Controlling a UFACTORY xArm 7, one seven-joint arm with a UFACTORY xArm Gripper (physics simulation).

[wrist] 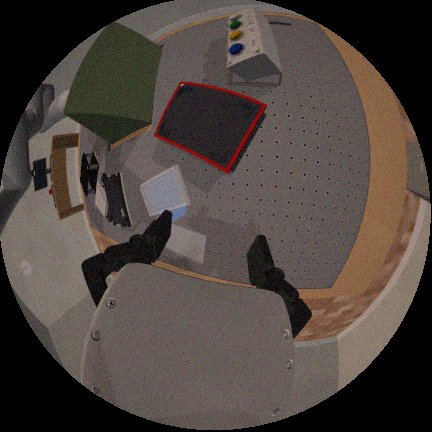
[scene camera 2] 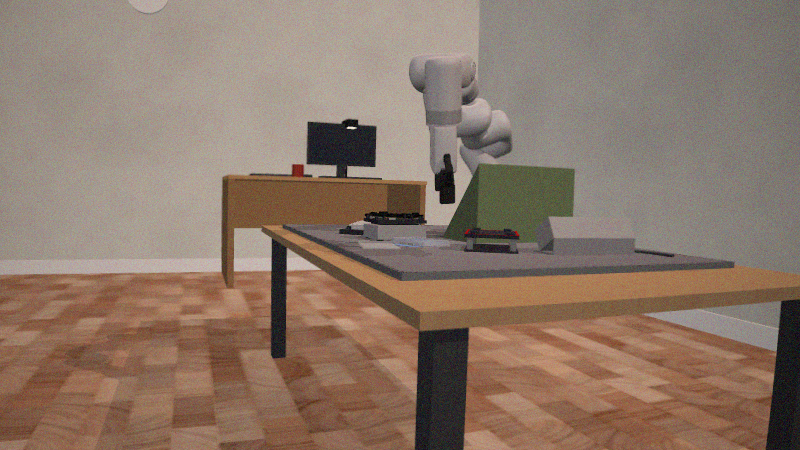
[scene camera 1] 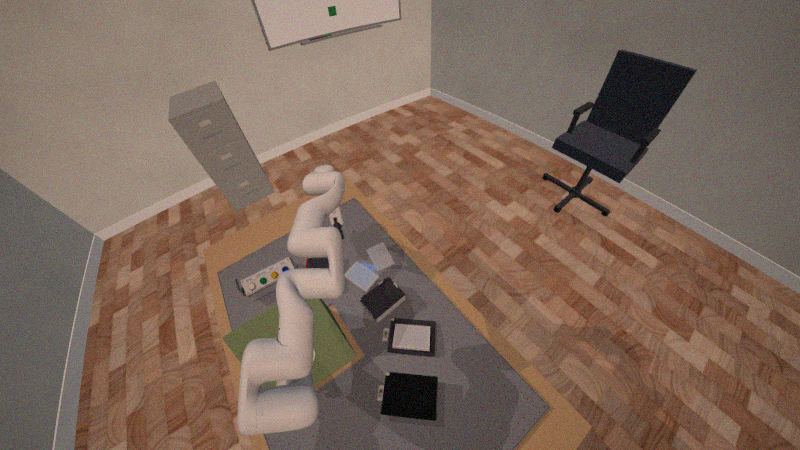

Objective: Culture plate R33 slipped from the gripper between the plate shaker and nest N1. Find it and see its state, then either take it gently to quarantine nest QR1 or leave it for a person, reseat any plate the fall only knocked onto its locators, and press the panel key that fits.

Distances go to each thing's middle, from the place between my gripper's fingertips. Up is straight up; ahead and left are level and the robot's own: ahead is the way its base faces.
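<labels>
Shaker [scene camera 1: 381, 300]: 320 mm to the right of my hand and 90 mm below it. Pale gridded plate [wrist: 166, 190]: my hand is 110 mm above it, 170 mm to the left of it and 10 mm past it.
</labels>
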